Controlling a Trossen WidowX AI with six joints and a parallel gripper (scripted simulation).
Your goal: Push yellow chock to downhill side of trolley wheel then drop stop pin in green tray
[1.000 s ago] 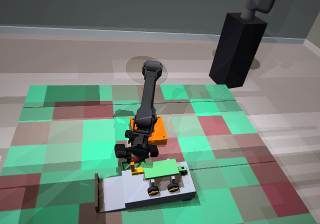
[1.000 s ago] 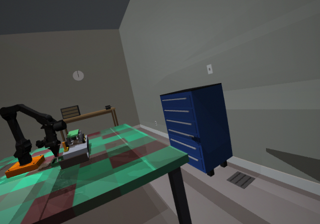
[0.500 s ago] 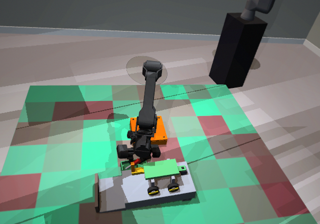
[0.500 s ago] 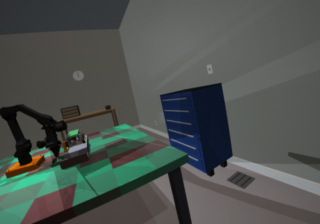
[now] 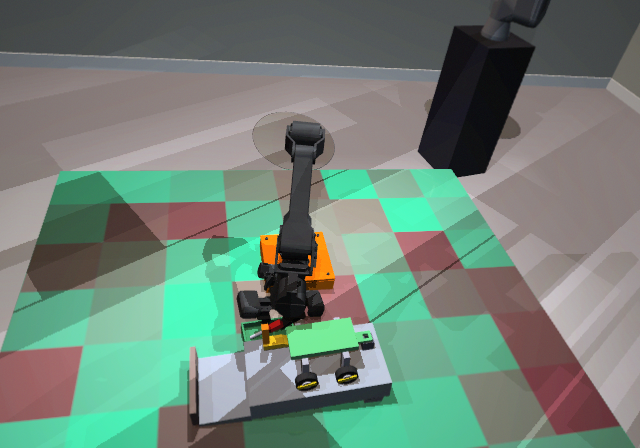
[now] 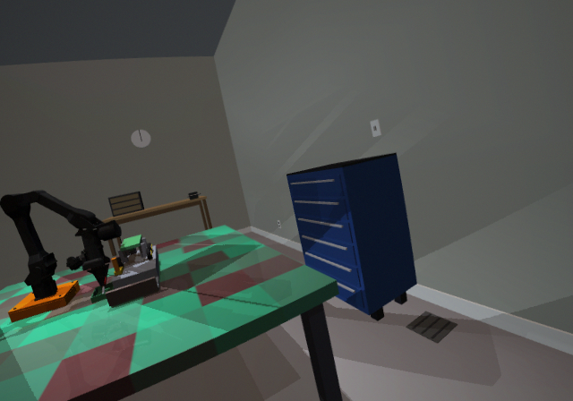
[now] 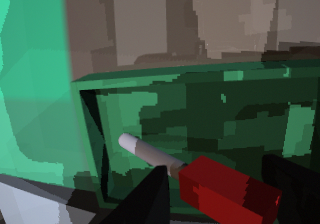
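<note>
Now: the red-headed stop pin 1 cm to the right of my gripper tip. Also, from my gripper tip: grey ramp 13 cm ahead, 5 cm to the left, 1 cm above; then green tray 4 cm below, 1 cm to the right; then yellow chock 6 cm ahead, 5 cm above, 2 cm to the right.
</note>
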